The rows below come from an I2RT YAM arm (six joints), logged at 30 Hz.
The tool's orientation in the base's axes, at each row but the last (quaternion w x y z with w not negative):
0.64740 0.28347 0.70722 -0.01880
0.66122 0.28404 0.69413 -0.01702
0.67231 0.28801 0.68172 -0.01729
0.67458 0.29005 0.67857 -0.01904
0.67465 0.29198 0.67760 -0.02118
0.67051 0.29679 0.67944 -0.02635
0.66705 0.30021 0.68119 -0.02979
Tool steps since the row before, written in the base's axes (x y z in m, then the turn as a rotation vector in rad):
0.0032 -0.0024 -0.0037 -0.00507 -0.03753 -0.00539
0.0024 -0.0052 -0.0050 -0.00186 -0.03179 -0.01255
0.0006 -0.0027 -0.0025 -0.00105 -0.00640 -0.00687
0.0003 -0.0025 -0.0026 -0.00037 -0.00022 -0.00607
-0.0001 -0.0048 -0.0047 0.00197 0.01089 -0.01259
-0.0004 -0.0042 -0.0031 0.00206 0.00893 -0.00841
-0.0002 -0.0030 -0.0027 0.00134 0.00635 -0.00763
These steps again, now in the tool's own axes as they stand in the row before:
0.0025 -0.0019 0.0044 -0.00914 -0.03546 0.01105
0.0028 -0.0051 0.0049 -0.00024 -0.03183 0.01257
0.0014 -0.0029 0.0019 0.00393 -0.00827 0.00233
0.0015 -0.0029 0.0015 0.00551 -0.00256 0.00030
0.0026 -0.0057 0.0024 0.01582 0.00526 -0.00171
0.0013 -0.0048 0.0018 0.01124 0.00520 -0.00119
0.0014 -0.0035 0.0014 0.00951 0.00305 -0.00078

